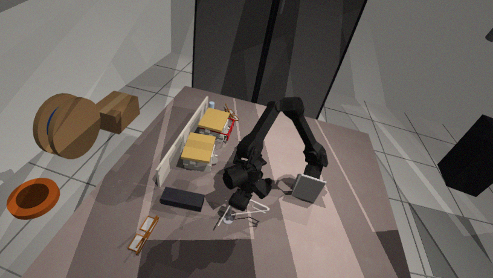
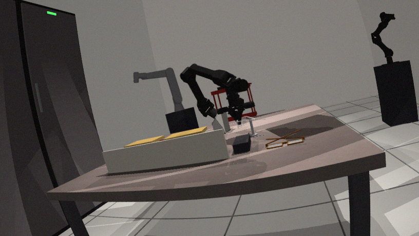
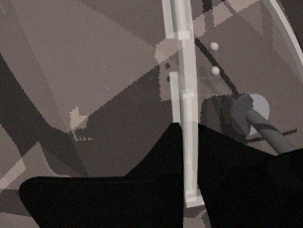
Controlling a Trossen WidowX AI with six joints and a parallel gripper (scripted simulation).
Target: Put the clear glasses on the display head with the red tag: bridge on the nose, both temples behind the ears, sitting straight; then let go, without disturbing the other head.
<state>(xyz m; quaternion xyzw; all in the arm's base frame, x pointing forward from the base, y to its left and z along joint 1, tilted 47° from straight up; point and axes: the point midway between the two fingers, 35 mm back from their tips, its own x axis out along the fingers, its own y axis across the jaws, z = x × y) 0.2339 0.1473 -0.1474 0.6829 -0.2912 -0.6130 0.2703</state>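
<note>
Right now the small metal post is 30 mm ahead of my gripper tip, 70 mm to the left of it and 40 mm below it. The rest, counted from my gripper tip: dark box 220 mm ahead, 70 mm to the left, 40 mm below; then white panel 390 mm ahead, 240 mm to the right, 10 mm below.
</note>
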